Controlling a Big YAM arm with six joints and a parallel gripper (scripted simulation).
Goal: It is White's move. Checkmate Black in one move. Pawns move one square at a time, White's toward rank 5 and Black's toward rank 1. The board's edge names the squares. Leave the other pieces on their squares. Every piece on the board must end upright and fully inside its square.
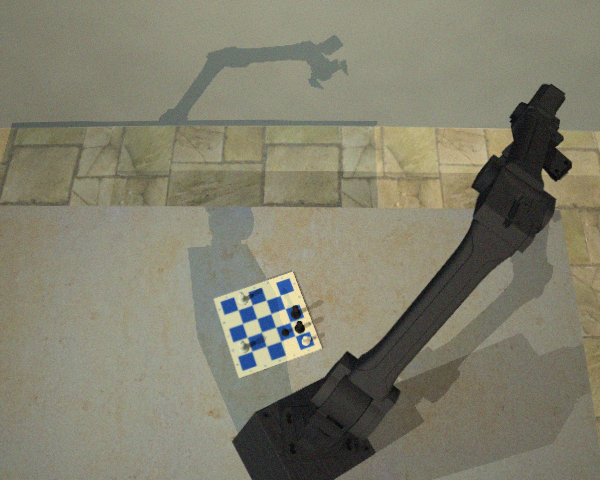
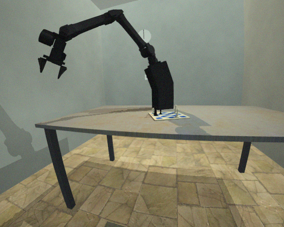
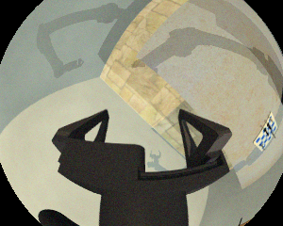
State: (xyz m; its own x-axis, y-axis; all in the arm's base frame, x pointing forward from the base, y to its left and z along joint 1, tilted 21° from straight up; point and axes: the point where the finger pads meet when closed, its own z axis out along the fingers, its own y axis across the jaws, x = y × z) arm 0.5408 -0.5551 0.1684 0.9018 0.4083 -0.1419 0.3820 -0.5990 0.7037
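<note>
The chessboard is 660 mm to the left of my hand, 290 mm below it and 220 mm behind it.
</note>
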